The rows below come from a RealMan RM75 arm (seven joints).
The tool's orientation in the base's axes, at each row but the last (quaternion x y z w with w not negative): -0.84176, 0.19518, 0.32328, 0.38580; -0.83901, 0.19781, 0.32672, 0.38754; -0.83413, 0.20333, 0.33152, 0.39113; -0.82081, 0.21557, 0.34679, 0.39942
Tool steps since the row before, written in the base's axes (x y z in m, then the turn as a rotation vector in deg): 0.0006, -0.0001, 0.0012, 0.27, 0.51, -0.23; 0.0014, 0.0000, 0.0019, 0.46, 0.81, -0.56; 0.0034, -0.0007, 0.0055, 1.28, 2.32, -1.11; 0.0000, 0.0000, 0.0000, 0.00, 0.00, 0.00
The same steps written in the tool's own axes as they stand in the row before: -0.0004, -0.0009, -0.0009, 0.31, -0.36, 0.40; -0.0003, -0.0018, -0.0015, 0.65, -0.48, 0.72; -0.0015, -0.0045, -0.0045, 1.50, -1.61, 1.85; 0.0000, 0.0000, 0.0000, 0.00, 0.00, 0.00
